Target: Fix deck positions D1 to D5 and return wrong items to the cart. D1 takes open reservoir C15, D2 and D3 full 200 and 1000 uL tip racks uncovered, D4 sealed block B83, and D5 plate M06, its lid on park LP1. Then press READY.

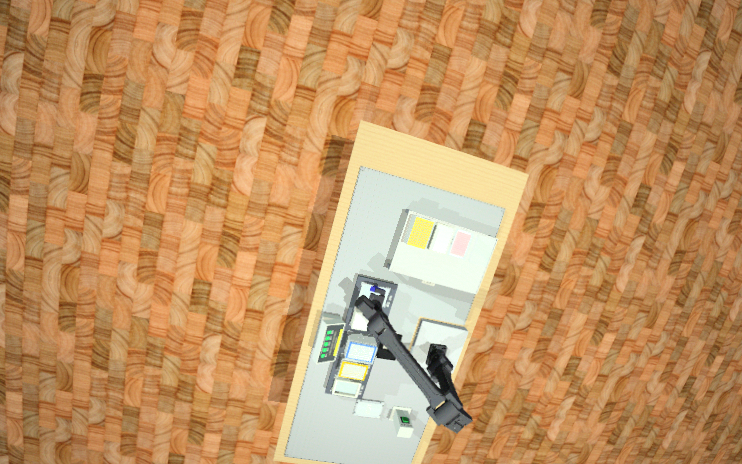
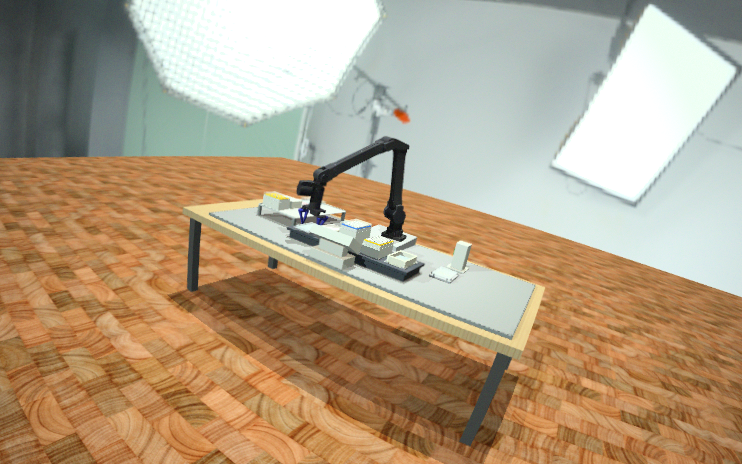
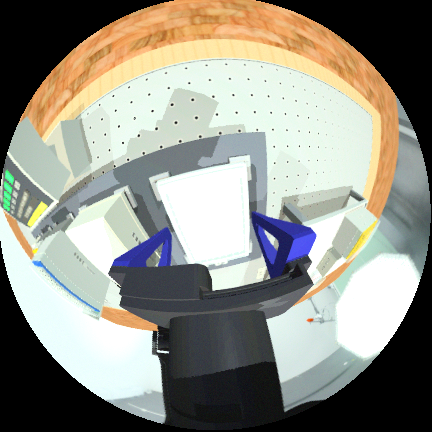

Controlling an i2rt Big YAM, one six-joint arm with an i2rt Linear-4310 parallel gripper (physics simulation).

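Places are measured from the arm's base along level axes (x ahead, y left, z up), in metres.
Pixels of known places: gripper, fingertip midpoint: (image 1: pixel 372 295) (image 2: pixel 310 227) (image 3: pixel 209 223); arm's base, link origin: (image 1: pixel 436 354) (image 2: pixel 393 236).
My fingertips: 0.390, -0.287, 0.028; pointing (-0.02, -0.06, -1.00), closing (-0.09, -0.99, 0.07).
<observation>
Ahead of a thing's pixels: the offset from my fingertips to its top centre, as dx, dy, dz. "spot": to the spot under its first point.
My gripper (image 2: pixel 312 219) (image 3: pixel 209 223) is open, its blue fingers above a white flat-topped plate {-0.005, -0.002, +0.005} (image 3: pixel 205 210) at one end of the dark deck (image 2: pixel 298 234) (image 3: pixel 150 162). Nothing is between them. Beside that plate sits a pale block {+0.008, +0.122, +0.038} (image 1: pixel 358 321) (image 3: pixel 92 235). Further along stand a tall blue-rimmed tip rack {+0.016, +0.245, +0.094} (image 1: pixel 361 352) (image 2: pixel 355 228) (image 3: pixel 67 280), a yellow-rimmed tip rack {+0.027, +0.369, +0.055} (image 1: pixel 352 371) (image 2: pixel 377 244) and an open pale reservoir {+0.038, +0.492, +0.022} (image 1: pixel 346 389) (image 2: pixel 402 258). The panel (image 3: pixel 20 200) has green lights and a yellow bar {spot: +0.119, +0.241, +0.037} (image 1: pixel 338 343). Labels are unreadable.
The white cart {-0.291, -0.244, +0.010} (image 1: pixel 437 268) bears a yellow-topped rack {-0.139, -0.331, +0.074} (image 1: pixel 420 232) (image 2: pixel 276 200), a white item {-0.246, -0.318, +0.046} (image 1: pixel 441 238) and a pink-topped item {-0.353, -0.304, +0.020} (image 1: pixel 460 244). A flat white piece {-0.111, +0.659, -0.038} (image 1: pixel 368 408) (image 2: pixel 443 273) lies past the reservoir end, near an upright box {-0.291, +0.683, +0.074} (image 1: pixel 404 429) (image 2: pixel 461 256).
</observation>
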